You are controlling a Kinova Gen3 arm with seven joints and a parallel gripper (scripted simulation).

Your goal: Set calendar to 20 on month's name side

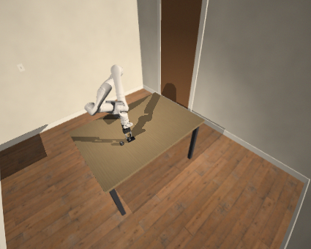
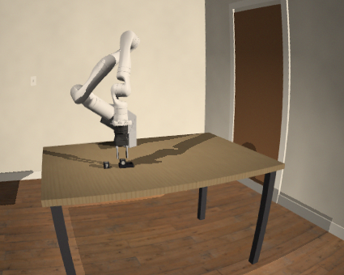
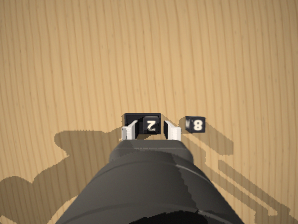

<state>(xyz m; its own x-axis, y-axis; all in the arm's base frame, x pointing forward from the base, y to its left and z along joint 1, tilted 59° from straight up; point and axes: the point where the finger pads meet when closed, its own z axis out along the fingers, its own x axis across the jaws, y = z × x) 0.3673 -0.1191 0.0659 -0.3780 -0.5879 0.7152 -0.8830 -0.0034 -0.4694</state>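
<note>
My gripper is now 60 mm above the dark tray, 20 mm to the right of it and 10 mm short of it. The rest, counted from my hand: dark cube (80 mm to the right, 50 mm below, 30 mm behind).
</note>
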